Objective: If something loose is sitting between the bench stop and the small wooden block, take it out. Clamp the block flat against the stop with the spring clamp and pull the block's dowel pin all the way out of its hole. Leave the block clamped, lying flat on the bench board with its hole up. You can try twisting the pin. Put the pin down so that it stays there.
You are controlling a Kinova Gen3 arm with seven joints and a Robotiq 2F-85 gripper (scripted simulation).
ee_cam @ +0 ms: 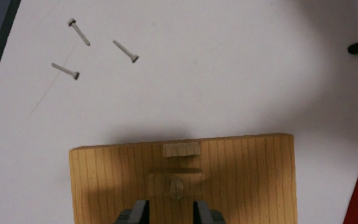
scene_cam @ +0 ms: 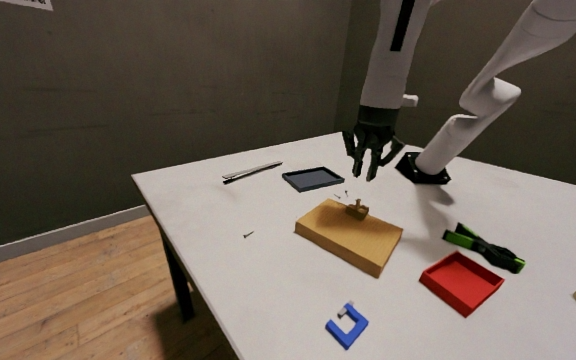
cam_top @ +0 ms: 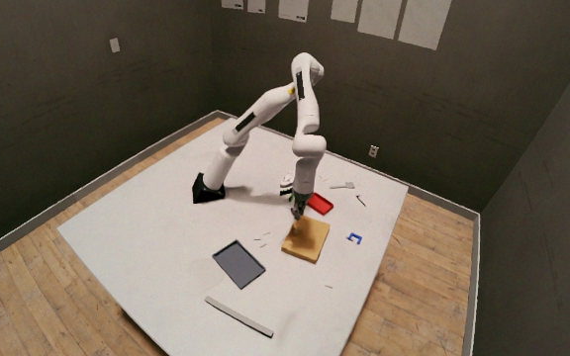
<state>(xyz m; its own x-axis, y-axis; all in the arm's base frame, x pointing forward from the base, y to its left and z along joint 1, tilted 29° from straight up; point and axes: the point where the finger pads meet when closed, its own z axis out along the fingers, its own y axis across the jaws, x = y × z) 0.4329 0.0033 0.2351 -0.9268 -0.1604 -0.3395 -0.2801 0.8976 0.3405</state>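
Now: the dowel pin 100 mm below my hand. The rest, counted from my hand: grey tray: 60 mm behind, 260 mm to the right, 140 mm below; red tray: 60 mm behind, 220 mm to the left, 150 mm below; small wooden block: 110 mm below.
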